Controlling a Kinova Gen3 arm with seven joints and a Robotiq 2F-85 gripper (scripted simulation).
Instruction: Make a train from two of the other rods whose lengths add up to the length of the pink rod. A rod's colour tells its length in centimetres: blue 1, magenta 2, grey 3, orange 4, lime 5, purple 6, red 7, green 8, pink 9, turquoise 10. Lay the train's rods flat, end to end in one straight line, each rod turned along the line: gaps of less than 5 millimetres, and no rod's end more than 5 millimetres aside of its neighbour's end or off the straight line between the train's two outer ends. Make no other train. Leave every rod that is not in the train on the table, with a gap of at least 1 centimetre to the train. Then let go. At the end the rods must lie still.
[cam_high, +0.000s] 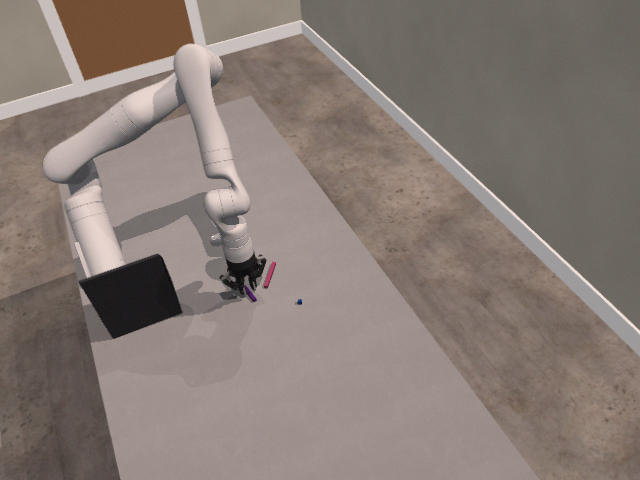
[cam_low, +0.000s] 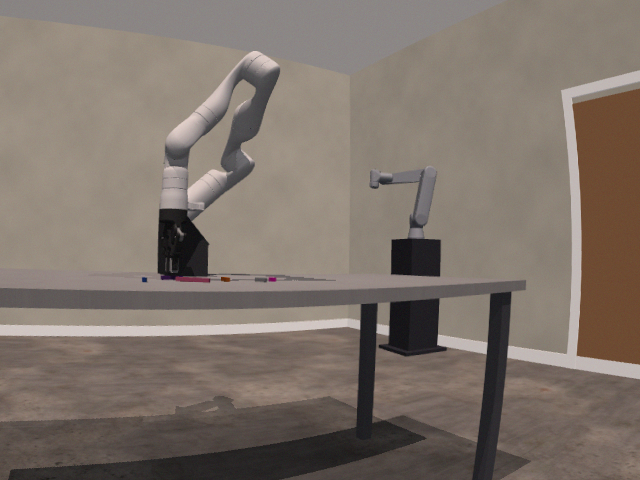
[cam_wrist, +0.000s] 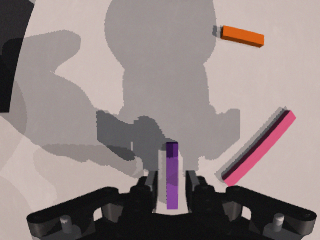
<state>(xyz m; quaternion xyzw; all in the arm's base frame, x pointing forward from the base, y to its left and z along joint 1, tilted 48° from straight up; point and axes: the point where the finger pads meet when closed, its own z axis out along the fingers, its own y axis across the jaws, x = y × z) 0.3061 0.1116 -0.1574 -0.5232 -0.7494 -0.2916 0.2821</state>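
The purple rod is 3 cm below my hand. The rest, counted from my hand: orange rod: 3 cm ahead, 14 cm to the left, 3 cm below; blue rod: 12 cm ahead, 8 cm to the right, 3 cm below; pink rod: 7 cm ahead, 5 cm to the left, 3 cm below.
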